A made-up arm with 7 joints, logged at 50 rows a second.
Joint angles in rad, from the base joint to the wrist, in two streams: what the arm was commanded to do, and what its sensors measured. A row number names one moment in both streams.
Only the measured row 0 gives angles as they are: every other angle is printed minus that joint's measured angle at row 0.
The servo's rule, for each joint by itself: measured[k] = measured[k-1] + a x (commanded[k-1-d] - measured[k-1]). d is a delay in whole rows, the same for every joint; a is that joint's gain. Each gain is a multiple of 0.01, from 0.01 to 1. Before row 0 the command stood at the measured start. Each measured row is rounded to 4 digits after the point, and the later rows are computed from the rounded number. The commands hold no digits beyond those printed.
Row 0, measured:
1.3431, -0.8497, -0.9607, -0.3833, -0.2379, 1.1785, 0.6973
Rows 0 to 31, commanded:
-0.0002, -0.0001, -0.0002, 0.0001, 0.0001, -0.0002, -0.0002
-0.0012, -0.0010, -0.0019, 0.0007, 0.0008, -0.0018, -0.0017
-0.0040, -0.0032, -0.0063, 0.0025, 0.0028, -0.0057, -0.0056
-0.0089, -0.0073, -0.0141, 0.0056, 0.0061, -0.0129, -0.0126
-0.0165, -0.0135, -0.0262, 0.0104, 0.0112, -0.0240, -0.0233
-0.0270, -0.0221, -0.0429, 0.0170, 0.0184, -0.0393, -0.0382
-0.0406, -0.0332, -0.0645, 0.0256, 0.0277, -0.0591, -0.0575
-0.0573, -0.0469, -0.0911, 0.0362, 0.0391, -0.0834, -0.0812
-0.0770, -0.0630, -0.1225, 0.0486, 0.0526, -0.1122, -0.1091
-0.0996, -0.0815, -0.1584, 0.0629, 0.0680, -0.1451, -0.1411
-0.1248, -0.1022, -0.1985, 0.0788, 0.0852, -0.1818, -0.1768
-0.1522, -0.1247, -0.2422, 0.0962, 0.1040, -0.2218, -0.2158
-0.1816, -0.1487, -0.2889, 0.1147, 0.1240, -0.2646, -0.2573
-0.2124, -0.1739, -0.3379, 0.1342, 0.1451, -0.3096, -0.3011
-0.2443, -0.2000, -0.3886, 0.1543, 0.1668, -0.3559, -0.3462
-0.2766, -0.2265, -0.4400, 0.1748, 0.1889, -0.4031, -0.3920
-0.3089, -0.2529, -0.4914, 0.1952, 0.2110, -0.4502, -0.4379
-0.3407, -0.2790, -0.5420, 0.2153, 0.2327, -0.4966, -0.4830
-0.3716, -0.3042, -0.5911, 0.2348, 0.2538, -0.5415, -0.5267
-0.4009, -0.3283, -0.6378, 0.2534, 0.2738, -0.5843, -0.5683
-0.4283, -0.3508, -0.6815, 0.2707, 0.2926, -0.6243, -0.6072
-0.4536, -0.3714, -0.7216, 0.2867, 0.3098, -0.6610, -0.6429
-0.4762, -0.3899, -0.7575, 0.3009, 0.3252, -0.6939, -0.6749
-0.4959, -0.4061, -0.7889, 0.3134, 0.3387, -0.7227, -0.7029
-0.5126, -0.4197, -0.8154, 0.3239, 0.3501, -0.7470, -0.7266
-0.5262, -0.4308, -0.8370, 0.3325, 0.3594, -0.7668, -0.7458
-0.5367, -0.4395, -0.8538, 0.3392, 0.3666, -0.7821, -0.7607
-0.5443, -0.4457, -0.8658, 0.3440, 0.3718, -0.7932, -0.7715
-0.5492, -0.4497, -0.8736, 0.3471, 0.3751, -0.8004, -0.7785
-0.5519, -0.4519, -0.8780, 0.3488, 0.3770, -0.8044, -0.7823
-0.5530, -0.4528, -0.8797, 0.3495, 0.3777, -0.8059, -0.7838
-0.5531, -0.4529, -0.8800, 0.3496, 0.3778, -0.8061, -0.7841
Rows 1 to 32, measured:
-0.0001, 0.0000, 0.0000, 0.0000, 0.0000, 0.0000, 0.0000
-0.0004, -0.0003, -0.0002, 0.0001, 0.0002, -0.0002, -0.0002
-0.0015, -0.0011, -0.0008, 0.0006, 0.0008, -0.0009, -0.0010
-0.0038, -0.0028, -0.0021, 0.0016, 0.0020, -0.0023, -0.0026
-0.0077, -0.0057, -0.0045, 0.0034, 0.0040, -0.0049, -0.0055
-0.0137, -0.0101, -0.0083, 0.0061, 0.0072, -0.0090, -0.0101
-0.0220, -0.0163, -0.0139, 0.0100, 0.0117, -0.0150, -0.0167
-0.0329, -0.0246, -0.0216, 0.0152, 0.0177, -0.0232, -0.0257
-0.0466, -0.0350, -0.0317, 0.0219, 0.0254, -0.0339, -0.0374
-0.0630, -0.0476, -0.0444, 0.0301, 0.0348, -0.0472, -0.0519
-0.0822, -0.0623, -0.0598, 0.0398, 0.0459, -0.0634, -0.0694
-0.1039, -0.0791, -0.0780, 0.0511, 0.0587, -0.0824, -0.0899
-0.1280, -0.0979, -0.0991, 0.0638, 0.0731, -0.1043, -0.1133
-0.1542, -0.1184, -0.1230, 0.0779, 0.0889, -0.1289, -0.1396
-0.1821, -0.1404, -0.1496, 0.0932, 0.1060, -0.1561, -0.1685
-0.2114, -0.1636, -0.1786, 0.1095, 0.1242, -0.1857, -0.1998
-0.2416, -0.1877, -0.2099, 0.1266, 0.1433, -0.2174, -0.2331
-0.2723, -0.2124, -0.2431, 0.1443, 0.1630, -0.2509, -0.2681
-0.3031, -0.2372, -0.2779, 0.1624, 0.1830, -0.2858, -0.3043
-0.3334, -0.2618, -0.3139, 0.1806, 0.2030, -0.3216, -0.3413
-0.3628, -0.2858, -0.3507, 0.1986, 0.2227, -0.3579, -0.3785
-0.3909, -0.3089, -0.3878, 0.2162, 0.2419, -0.3943, -0.4155
-0.4173, -0.3308, -0.4248, 0.2331, 0.2602, -0.4303, -0.4518
-0.4417, -0.3511, -0.4612, 0.2492, 0.2775, -0.4654, -0.4870
-0.4637, -0.3696, -0.4966, 0.2641, 0.2935, -0.4992, -0.5205
-0.4831, -0.3861, -0.5306, 0.2778, 0.3080, -0.5313, -0.5520
-0.4997, -0.4005, -0.5629, 0.2901, 0.3209, -0.5614, -0.5812
-0.5135, -0.4127, -0.5932, 0.3009, 0.3321, -0.5892, -0.6078
-0.5246, -0.4227, -0.6212, 0.3101, 0.3416, -0.6145, -0.6317
-0.5331, -0.4306, -0.6469, 0.3178, 0.3494, -0.6373, -0.6528
-0.5393, -0.4366, -0.6702, 0.3241, 0.3556, -0.6575, -0.6711
-0.5436, -0.4410, -0.6912, 0.3292, 0.3605, -0.6753, -0.6869
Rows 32 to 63, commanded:
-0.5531, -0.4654, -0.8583, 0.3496, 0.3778, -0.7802, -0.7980
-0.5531, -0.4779, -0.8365, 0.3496, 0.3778, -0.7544, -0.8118
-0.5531, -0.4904, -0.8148, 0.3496, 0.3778, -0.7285, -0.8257
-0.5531, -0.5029, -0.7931, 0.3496, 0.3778, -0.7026, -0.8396
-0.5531, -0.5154, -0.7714, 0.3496, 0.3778, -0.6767, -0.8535
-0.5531, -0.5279, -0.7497, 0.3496, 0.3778, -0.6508, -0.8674
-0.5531, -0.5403, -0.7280, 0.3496, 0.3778, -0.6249, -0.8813
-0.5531, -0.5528, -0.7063, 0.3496, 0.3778, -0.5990, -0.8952
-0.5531, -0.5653, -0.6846, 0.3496, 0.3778, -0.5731, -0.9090
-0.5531, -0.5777, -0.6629, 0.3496, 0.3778, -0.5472, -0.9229
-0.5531, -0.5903, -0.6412, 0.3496, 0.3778, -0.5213, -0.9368
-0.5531, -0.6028, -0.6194, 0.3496, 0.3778, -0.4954, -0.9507
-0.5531, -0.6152, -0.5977, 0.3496, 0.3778, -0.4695, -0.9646
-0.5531, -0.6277, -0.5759, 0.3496, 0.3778, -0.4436, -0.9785
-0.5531, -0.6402, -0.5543, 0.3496, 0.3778, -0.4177, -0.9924
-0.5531, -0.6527, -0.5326, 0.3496, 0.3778, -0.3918, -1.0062
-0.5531, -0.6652, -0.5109, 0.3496, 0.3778, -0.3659, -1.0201
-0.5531, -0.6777, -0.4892, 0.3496, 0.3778, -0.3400, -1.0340
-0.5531, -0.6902, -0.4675, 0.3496, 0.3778, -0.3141, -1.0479
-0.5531, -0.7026, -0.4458, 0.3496, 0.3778, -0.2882, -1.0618
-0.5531, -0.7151, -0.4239, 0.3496, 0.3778, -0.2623, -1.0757
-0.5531, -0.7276, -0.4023, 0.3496, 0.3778, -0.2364, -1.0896
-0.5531, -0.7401, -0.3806, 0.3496, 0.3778, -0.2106, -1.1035
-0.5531, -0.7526, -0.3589, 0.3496, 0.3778, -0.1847, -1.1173
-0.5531, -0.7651, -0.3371, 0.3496, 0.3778, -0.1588, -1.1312
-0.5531, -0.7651, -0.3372, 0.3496, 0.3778, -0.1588, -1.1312
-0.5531, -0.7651, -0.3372, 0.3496, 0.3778, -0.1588, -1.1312
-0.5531, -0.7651, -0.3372, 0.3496, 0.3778, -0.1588, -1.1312
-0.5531, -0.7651, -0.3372, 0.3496, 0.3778, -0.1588, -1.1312
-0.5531, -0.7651, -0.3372, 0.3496, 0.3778, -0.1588, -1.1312
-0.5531, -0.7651, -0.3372, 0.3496, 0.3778, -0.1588, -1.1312
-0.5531, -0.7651, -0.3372, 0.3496, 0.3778, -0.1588, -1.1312
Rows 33 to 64, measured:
-0.5465, -0.4476, -0.7079, 0.3333, 0.3643, -0.6879, -0.7025
-0.5485, -0.4558, -0.7208, 0.3366, 0.3673, -0.6959, -0.7178
-0.5499, -0.4651, -0.7302, 0.3392, 0.3696, -0.6998, -0.7329
-0.5509, -0.4753, -0.7365, 0.3413, 0.3714, -0.7001, -0.7478
-0.5516, -0.4861, -0.7400, 0.3430, 0.3728, -0.6973, -0.7626
-0.5521, -0.4974, -0.7410, 0.3443, 0.3739, -0.6917, -0.7773
-0.5524, -0.5090, -0.7397, 0.3454, 0.3748, -0.6837, -0.7919
-0.5526, -0.5208, -0.7364, 0.3462, 0.3755, -0.6735, -0.8064
-0.5528, -0.5328, -0.7312, 0.3469, 0.3760, -0.6615, -0.8208
-0.5529, -0.5449, -0.7244, 0.3474, 0.3764, -0.6478, -0.8351
-0.5530, -0.5572, -0.7161, 0.3478, 0.3767, -0.6326, -0.8493
-0.5530, -0.5695, -0.7064, 0.3482, 0.3769, -0.6161, -0.8635
-0.5530, -0.5818, -0.6955, 0.3485, 0.3771, -0.5985, -0.8777
-0.5530, -0.5942, -0.6835, 0.3487, 0.3773, -0.5799, -0.8918
-0.5530, -0.6066, -0.6706, 0.3489, 0.3774, -0.5604, -0.9059
-0.5530, -0.6190, -0.6568, 0.3490, 0.3775, -0.5402, -0.9199
-0.5530, -0.6315, -0.6422, 0.3491, 0.3776, -0.5193, -0.9339
-0.5530, -0.6440, -0.6269, 0.3492, 0.3776, -0.4978, -0.9479
-0.5530, -0.6565, -0.6110, 0.3493, 0.3776, -0.4758, -0.9619
-0.5530, -0.6689, -0.5945, 0.3494, 0.3776, -0.4533, -0.9759
-0.5530, -0.6814, -0.5774, 0.3494, 0.3776, -0.4304, -0.9899
-0.5530, -0.6939, -0.5599, 0.3494, 0.3776, -0.4071, -1.0039
-0.5530, -0.7064, -0.5420, 0.3494, 0.3776, -0.3835, -1.0178
-0.5530, -0.7189, -0.5237, 0.3494, 0.3776, -0.3596, -1.0317
-0.5530, -0.7314, -0.5050, 0.3494, 0.3776, -0.3355, -1.0456
-0.5530, -0.7405, -0.4882, 0.3494, 0.3776, -0.3143, -1.0576
-0.5530, -0.7471, -0.4731, 0.3494, 0.3776, -0.2956, -1.0679
-0.5530, -0.7520, -0.4595, 0.3494, 0.3776, -0.2792, -1.0768
-0.5530, -0.7555, -0.4473, 0.3494, 0.3776, -0.2648, -1.0844
-0.5530, -0.7581, -0.4363, 0.3494, 0.3776, -0.2521, -1.0910
-0.5530, -0.7600, -0.4264, 0.3494, 0.3776, -0.2409, -1.0966
-0.5530, -0.7614, -0.4175, 0.3494, 0.3776, -0.2310, -1.1014

